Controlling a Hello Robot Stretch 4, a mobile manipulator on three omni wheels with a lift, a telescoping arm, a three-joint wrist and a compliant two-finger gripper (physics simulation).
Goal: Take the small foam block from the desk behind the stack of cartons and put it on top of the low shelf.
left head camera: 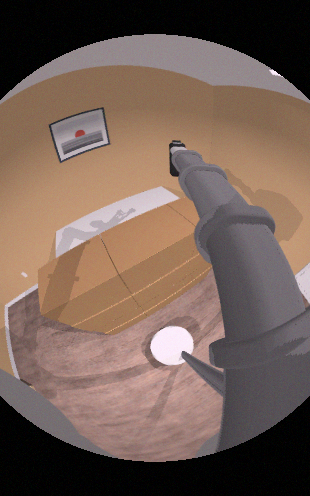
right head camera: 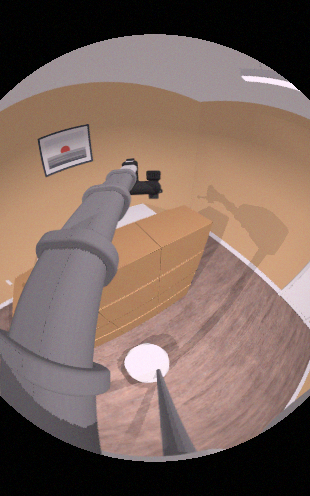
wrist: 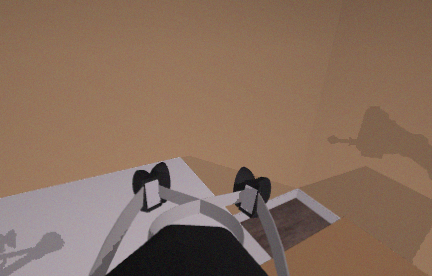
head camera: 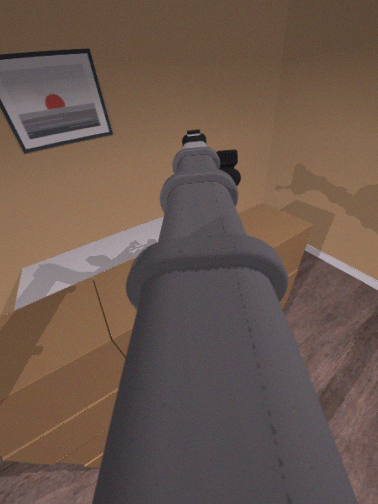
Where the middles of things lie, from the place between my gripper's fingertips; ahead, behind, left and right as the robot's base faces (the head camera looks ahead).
Scene:
I see my gripper 87 cm to the right of the framed picture [left head camera: 72, 135], 54 cm short of it and 40 cm below it.

